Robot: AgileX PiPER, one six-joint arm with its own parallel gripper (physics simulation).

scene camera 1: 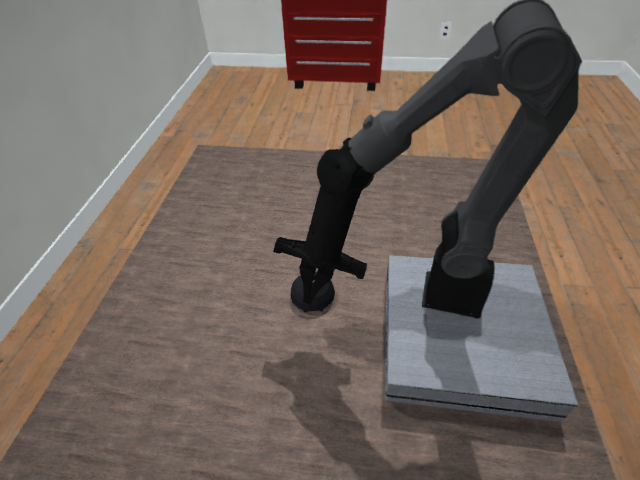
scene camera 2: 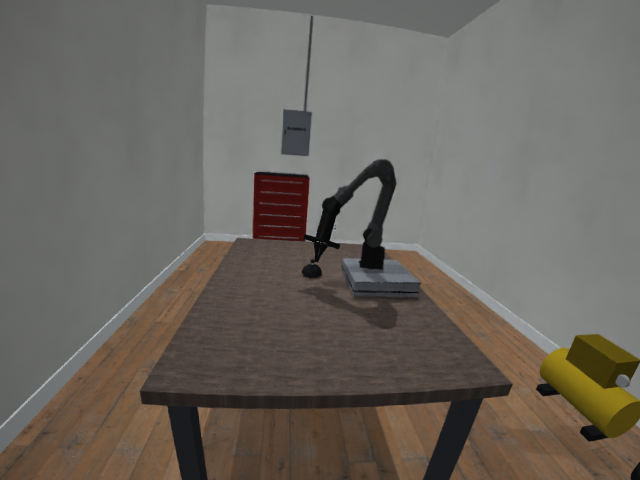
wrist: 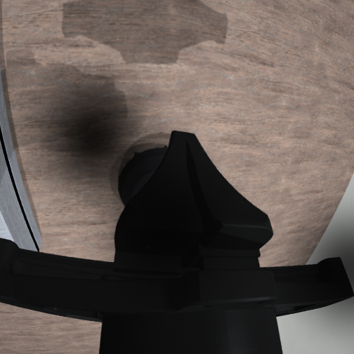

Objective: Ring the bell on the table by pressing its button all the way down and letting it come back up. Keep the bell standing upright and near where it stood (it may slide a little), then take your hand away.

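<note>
The dark bell (scene camera 1: 324, 298) (scene camera 2: 311, 271) (wrist: 131, 176) stands upright on the table (scene camera 1: 206, 320) (scene camera 2: 310, 351) (wrist: 280, 115), left of the arm's base. Its small button (scene camera 2: 312, 261) shows on top of the dome in scene camera 2. My gripper (scene camera 1: 308, 299) (scene camera 2: 315, 259) (wrist: 180, 144) is shut, with its fingers pointing down and no object between them. Its tips are right at the button; whether they touch it, and how far down the button stands, I cannot tell. In the wrist view the fingers hide the button and much of the bell.
The arm's base stands on a grey block (scene camera 1: 496, 361) (scene camera 2: 385, 285) (wrist: 17, 210) to the right of the bell. A red drawer cabinet (scene camera 1: 334, 51) (scene camera 2: 280, 209) stands on the floor beyond the table. A yellow machine (scene camera 2: 584, 387) is on the floor at the right.
</note>
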